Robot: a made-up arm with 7 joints.
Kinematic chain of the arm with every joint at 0, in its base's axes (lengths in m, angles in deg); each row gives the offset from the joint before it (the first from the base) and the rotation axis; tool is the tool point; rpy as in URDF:
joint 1: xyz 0 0 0 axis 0.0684 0.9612 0.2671
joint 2: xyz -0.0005 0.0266 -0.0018 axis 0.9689 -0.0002 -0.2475
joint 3: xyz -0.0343 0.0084 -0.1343 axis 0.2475 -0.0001 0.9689
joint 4: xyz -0.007 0 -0.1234 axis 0.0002 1 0
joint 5: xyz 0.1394 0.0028 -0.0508 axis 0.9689 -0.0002 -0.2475
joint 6: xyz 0.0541 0 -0.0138 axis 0.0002 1 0
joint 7: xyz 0.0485 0 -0.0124 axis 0.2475 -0.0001 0.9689
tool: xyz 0 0 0 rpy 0 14.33 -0.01
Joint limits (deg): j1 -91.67..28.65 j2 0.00..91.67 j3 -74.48..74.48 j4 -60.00..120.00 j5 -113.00..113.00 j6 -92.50..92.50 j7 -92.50..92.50
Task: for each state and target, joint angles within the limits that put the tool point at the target. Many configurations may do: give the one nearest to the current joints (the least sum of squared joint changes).
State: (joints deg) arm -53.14 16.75 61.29 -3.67 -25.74 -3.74 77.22
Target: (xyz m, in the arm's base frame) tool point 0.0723 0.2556 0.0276
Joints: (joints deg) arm -27.22 29.29 74.48 -40.41 -32.75 -23.59 77.22
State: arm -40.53 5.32 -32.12 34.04 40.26 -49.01 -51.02
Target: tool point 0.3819 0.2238 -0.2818
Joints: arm -52.44 36.64 -24.30 72.99 41.30 -19.04 -51.02
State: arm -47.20 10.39 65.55 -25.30 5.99 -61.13 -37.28
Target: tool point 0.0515 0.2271 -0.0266
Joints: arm -14.20 20.87 74.48 -39.74 -11.07 -65.08 -37.28
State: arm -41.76 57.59 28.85 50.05 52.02 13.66 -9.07
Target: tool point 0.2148 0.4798 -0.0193
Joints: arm -33.85 68.68 37.03 51.28 52.45 16.49 -9.07
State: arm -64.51 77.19 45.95 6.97 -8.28 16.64 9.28
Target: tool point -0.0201 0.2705 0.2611
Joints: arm -73.29 81.95 60.79 -14.55 -7.84 12.61 9.28
